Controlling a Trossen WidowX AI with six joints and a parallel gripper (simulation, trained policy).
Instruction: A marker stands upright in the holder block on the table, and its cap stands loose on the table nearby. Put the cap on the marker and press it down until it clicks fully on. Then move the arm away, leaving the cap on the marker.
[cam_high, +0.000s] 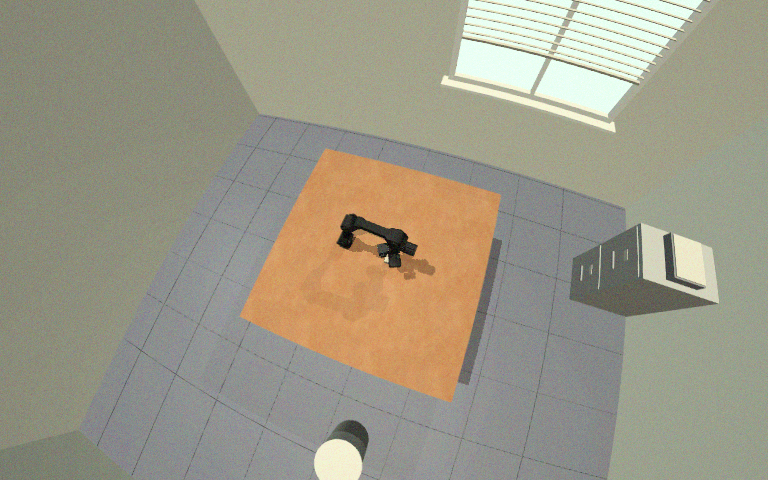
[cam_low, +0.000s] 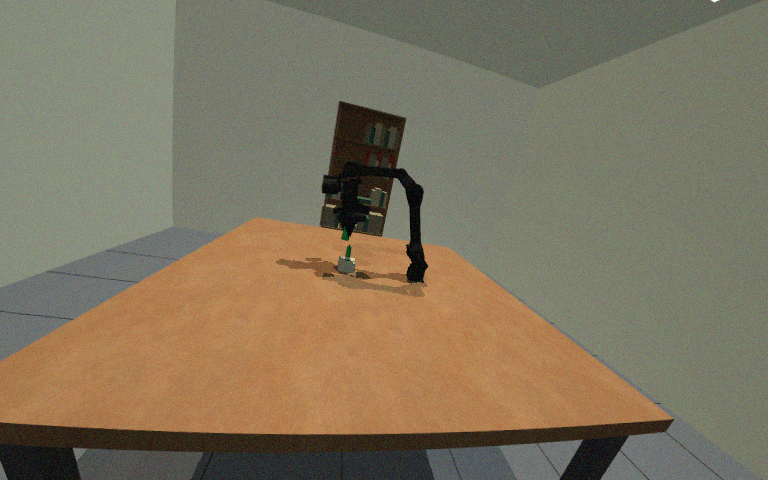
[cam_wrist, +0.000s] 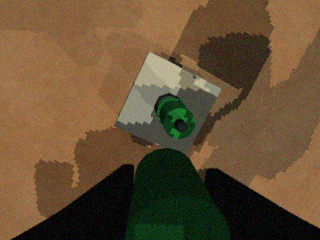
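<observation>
Now: the white holder block 10 mm behind my gripper tip, 10 mm to the left of it and 120 mm below it. Round my gripper tip: green cap (10 mm ahead, 10 mm above).
</observation>
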